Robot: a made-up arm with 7 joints. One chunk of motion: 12 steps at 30 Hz.
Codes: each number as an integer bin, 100 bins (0 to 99) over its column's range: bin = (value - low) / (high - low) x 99, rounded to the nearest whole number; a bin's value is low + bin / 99 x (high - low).
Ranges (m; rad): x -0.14..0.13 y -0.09..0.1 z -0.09..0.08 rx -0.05..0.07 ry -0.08..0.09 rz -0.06..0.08
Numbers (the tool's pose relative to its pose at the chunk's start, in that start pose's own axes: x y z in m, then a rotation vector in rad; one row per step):
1: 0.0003 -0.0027 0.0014 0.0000 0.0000 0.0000
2: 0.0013 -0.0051 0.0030 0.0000 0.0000 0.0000
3: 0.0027 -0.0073 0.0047 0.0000 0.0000 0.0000
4: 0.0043 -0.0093 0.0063 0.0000 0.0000 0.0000
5: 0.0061 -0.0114 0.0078 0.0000 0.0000 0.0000
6: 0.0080 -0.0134 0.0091 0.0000 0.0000 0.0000
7: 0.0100 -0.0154 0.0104 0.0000 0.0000 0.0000
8: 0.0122 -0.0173 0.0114 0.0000 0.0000 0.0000
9: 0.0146 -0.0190 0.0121 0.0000 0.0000 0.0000
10: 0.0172 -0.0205 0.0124 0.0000 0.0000 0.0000
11: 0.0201 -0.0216 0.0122 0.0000 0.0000 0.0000
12: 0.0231 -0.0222 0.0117 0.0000 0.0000 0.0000
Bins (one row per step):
1: 51 45 53 41 47 42
2: 52 44 54 41 47 42
3: 52 43 55 41 47 42
4: 53 42 56 41 47 42
5: 54 41 57 41 47 42
6: 54 40 58 41 47 42
7: 55 39 58 41 47 42
8: 56 38 59 41 47 42
9: 57 37 59 41 47 42
10: 58 36 60 41 47 42
11: 59 36 60 41 47 42
12: 60 35 59 41 47 42

